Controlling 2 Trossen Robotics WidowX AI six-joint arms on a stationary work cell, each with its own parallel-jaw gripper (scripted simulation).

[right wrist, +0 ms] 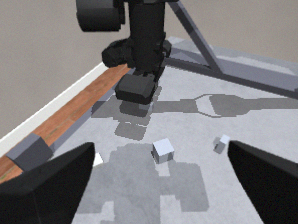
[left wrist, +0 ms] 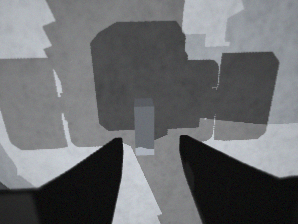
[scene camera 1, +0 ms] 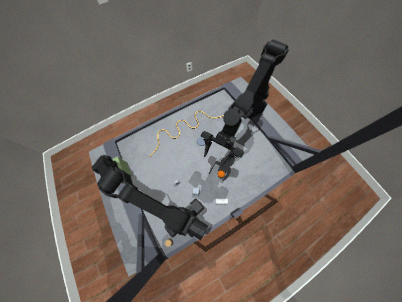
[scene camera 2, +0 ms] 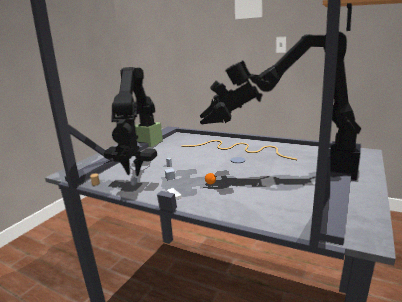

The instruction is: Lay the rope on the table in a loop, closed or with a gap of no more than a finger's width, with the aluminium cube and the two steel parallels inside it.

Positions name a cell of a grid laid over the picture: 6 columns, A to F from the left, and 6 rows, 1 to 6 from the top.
Labels:
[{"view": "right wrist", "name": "left gripper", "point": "C3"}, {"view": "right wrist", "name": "right gripper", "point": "D4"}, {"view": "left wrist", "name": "left gripper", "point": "D4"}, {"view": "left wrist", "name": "steel parallel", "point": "C3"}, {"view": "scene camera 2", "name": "left gripper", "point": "B4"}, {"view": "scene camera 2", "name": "right gripper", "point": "C3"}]

